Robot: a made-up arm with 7 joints.
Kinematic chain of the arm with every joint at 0, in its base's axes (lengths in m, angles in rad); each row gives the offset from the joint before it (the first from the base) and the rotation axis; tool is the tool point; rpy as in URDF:
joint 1: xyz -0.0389 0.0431 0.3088 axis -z
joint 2: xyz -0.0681 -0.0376 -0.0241 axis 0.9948 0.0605 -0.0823
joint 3: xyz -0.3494 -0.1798 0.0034 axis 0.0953 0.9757 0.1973
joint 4: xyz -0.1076 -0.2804 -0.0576 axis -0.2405 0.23 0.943
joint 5: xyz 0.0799 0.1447 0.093 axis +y
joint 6: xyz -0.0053 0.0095 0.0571 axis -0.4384 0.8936 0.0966
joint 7: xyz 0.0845 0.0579 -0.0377 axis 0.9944 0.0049 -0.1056
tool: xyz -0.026 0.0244 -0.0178 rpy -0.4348 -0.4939 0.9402
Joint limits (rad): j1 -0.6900..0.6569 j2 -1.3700..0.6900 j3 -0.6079..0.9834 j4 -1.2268..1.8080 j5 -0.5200..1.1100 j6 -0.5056..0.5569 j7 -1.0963..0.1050
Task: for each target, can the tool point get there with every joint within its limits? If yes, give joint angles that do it. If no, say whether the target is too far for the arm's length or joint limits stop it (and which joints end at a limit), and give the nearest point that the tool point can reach.
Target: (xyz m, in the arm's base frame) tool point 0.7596 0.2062 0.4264
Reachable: no: joint limits stop it (at a limit: joint 1, joint 3, joint 6, joint 7) | nearest point 0.1230 -0.3964 0.5021 | short by 0.880 m
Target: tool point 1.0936 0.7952 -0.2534
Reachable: no: too far | nearest point 0.0328 -0.3638 -0.0188 | short by 1.589 m
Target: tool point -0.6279 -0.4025 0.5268
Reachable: yes | joints -0.1678 -0.2750 0.7838 1.4835 -0.2543 0.3280 -0.2880
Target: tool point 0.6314 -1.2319 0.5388
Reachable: no: too far | nearest point 0.0563 -0.6404 0.4012 | short by 0.836 m
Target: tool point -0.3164 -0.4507 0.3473
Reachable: yes | joints -0.5348 -0.6390 -0.4787 0.4000 0.8038 0.2750 -0.5288
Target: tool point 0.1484 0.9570 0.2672
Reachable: no: joint limits stop it (at a limit: joint 1, joint 2, joint 3, joint 5, joint 6, joint 7) | nearest point -0.4135 0.4267 0.5702 | short by 0.830 m
